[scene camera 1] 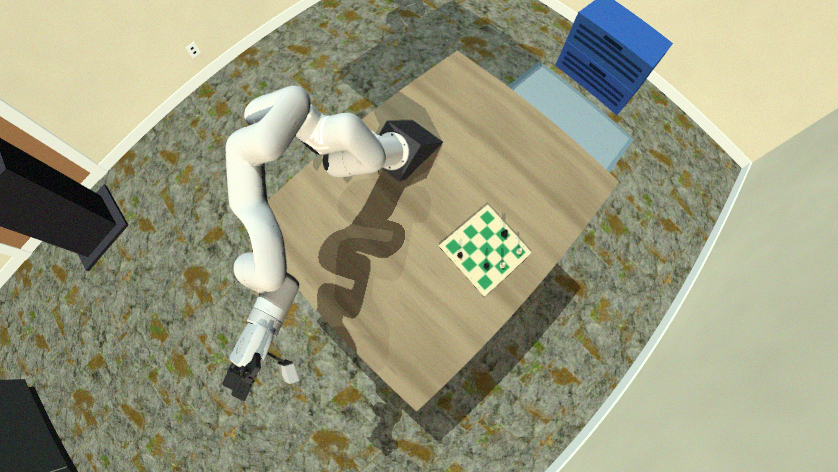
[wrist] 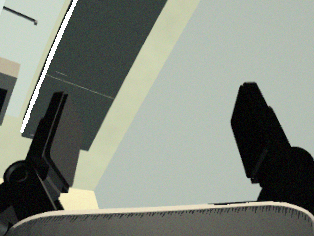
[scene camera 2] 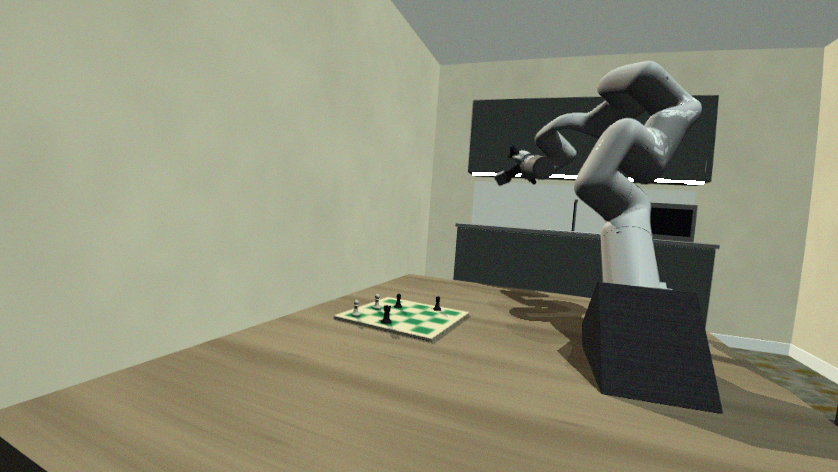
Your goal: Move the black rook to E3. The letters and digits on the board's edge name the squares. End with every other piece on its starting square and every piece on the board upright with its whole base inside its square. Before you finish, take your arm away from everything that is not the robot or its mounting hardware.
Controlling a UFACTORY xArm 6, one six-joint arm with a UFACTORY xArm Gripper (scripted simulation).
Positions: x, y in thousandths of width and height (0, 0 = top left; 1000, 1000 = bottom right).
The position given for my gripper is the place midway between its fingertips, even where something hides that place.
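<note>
I can see my gripper (scene camera 1: 277, 832), and the wrist view shows the gripper (wrist: 498, 451) as well.
</note>
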